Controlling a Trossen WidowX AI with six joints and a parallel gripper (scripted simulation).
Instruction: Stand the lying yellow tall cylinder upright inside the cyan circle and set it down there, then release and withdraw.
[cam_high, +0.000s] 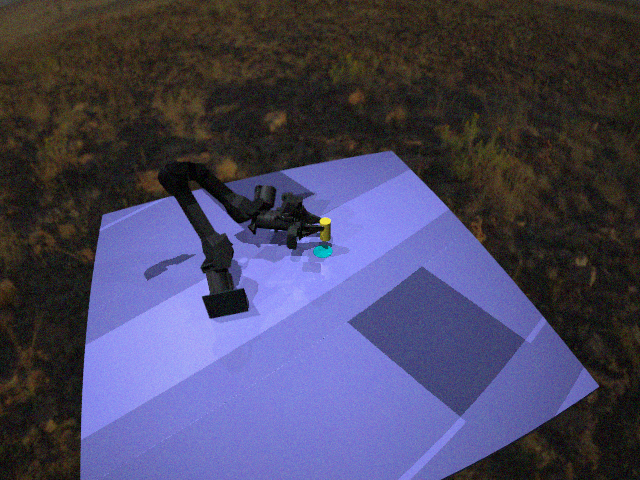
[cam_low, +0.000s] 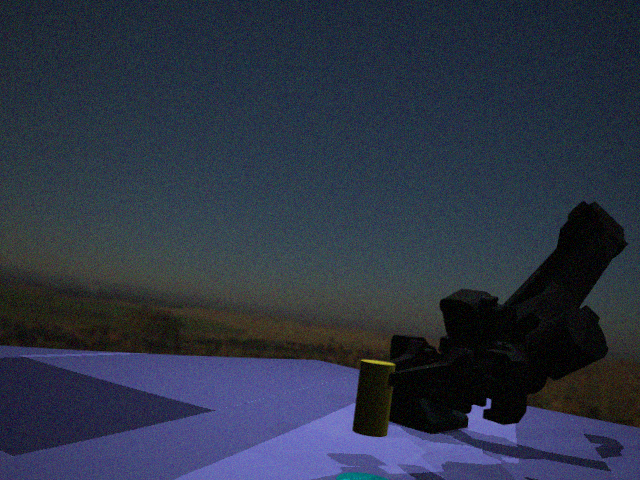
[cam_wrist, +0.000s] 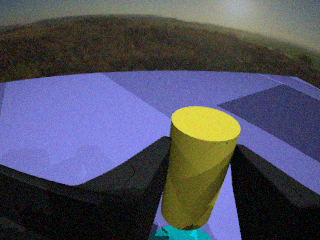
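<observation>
Right now the cyan circle is 1 cm behind my gripper tip and 10 cm below it. The rest, counted from my gripper tip: yellow cylinder: 2 cm below.
</observation>
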